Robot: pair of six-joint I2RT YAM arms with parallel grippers.
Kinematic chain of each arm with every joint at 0, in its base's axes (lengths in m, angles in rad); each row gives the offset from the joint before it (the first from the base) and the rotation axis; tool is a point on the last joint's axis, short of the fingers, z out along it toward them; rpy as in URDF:
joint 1: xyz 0 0 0.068 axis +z
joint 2: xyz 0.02 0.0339 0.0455 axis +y
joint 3: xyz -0.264 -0.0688 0 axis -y
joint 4: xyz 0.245 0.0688 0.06 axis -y
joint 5: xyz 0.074 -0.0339 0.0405 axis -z
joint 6: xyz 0.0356 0 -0.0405 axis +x
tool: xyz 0 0 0 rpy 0 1.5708 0
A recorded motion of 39 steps. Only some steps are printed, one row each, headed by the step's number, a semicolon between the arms.
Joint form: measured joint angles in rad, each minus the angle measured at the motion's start. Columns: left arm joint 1, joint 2, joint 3, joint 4, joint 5, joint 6; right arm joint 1, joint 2, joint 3, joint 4, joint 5, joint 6.
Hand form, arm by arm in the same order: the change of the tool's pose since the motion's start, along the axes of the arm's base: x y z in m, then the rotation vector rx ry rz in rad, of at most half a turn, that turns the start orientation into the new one. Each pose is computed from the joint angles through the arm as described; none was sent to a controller.
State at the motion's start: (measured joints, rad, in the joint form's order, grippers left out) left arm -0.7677 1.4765 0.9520 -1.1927 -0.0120 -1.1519; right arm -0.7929 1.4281 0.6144 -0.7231 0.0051 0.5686
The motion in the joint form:
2: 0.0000 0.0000 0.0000 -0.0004 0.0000 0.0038; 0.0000 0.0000 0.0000 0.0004 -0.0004 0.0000
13: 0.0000 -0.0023 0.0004 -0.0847 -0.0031 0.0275; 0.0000 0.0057 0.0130 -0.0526 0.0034 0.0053
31: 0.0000 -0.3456 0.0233 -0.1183 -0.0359 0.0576; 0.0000 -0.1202 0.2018 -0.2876 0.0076 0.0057
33: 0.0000 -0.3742 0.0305 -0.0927 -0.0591 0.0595; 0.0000 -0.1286 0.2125 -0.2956 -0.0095 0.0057
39: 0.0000 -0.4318 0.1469 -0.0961 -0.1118 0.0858; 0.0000 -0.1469 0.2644 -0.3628 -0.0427 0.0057
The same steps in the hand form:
2: 0.0000 0.0000 0.0000 -0.0001 0.0007 -0.0038; 0.0000 0.0000 0.0000 0.0000 -0.0006 0.0000
13: -0.0066 0.0065 0.0023 0.0557 0.0607 -0.0276; -0.0018 0.0017 0.0017 0.0299 0.0341 -0.0053
31: -0.0358 0.0363 0.0676 -0.1478 -0.2031 -0.0585; 0.0034 -0.0038 0.0679 -0.0297 -0.0190 -0.0061
33: -0.0360 0.0376 0.0742 -0.1717 -0.2642 -0.0591; 0.0040 -0.0036 0.0721 -0.0255 -0.0389 -0.0052
39: -0.0378 0.0420 0.1146 -0.2439 -0.4261 -0.0754; 0.0042 -0.0021 0.0881 -0.0043 -0.0646 -0.0032

